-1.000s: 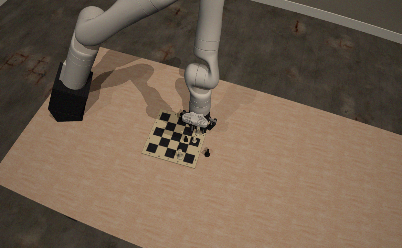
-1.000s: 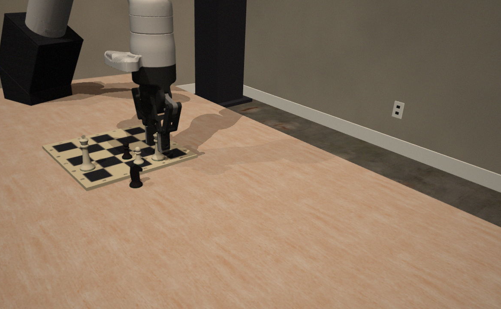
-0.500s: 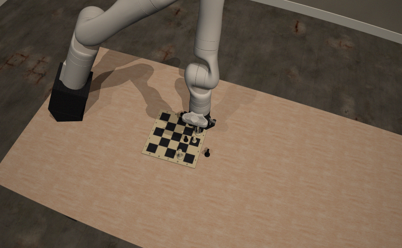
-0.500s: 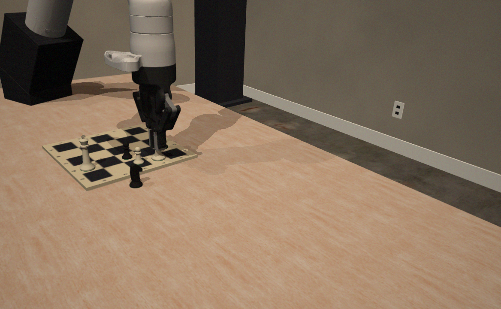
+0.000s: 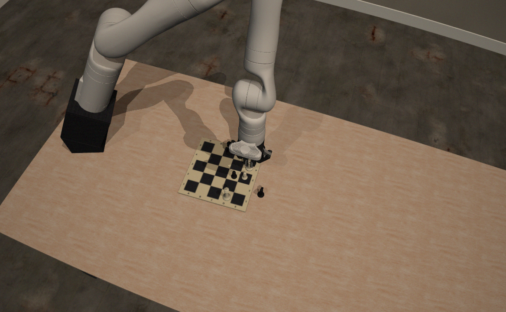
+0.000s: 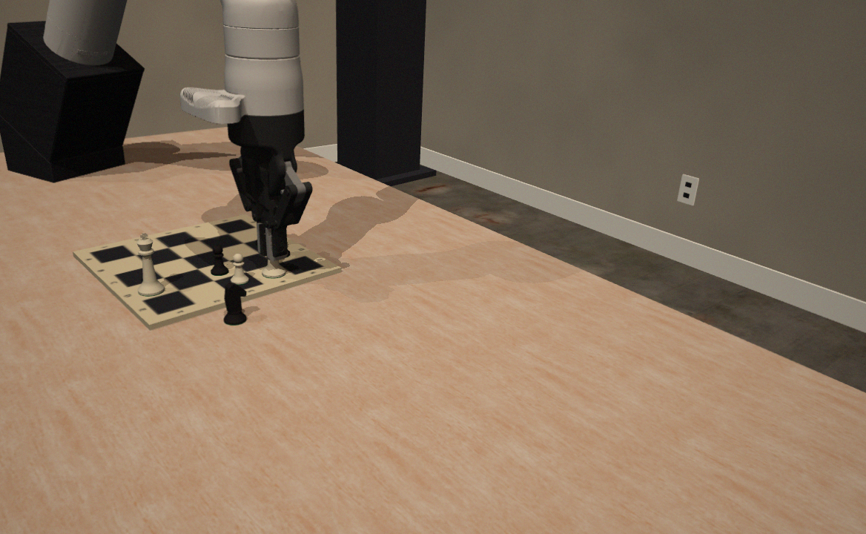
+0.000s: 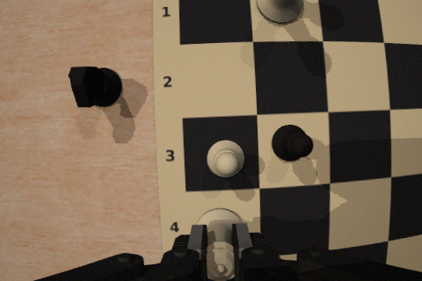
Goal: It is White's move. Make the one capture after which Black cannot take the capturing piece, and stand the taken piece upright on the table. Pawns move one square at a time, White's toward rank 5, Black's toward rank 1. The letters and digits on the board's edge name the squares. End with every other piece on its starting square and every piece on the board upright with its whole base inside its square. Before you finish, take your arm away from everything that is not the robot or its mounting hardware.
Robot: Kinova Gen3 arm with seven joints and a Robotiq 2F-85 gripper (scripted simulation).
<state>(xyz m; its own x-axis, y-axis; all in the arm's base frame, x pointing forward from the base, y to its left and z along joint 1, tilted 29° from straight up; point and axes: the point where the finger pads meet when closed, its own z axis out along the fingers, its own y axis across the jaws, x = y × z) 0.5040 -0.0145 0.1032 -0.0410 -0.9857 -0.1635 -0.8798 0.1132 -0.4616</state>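
Right now the white queen is 1 cm below my hand. Also, from my hand: black pawn 4 cm to the right, 4 cm behind, 3 cm below; then white pawn 4 cm to the right, 3 cm below, 1 cm behind; then black king 8 cm behind, 4 cm to the left, 1 cm below.
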